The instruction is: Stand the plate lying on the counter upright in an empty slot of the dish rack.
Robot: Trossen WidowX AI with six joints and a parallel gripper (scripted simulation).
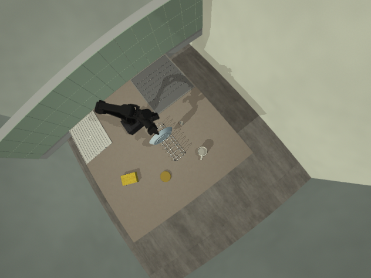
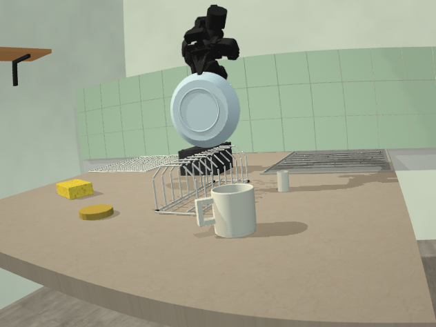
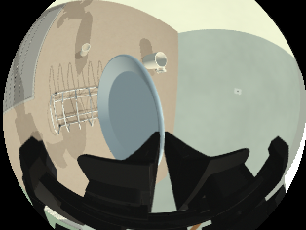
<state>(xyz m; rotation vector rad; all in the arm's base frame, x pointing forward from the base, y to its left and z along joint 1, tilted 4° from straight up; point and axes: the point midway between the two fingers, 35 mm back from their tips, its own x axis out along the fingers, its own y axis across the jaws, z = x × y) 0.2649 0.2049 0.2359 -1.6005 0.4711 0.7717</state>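
Now: the pale blue plate 11 cm below my hand and 3 cm ahead of it. The rest, counted from my hand: cream mug 30 cm below, 25 cm ahead, 22 cm to the left; then yellow disc 33 cm below, 29 cm ahead, 16 cm to the right; then small white cup 32 cm below, 18 cm to the left, 5 cm behind.
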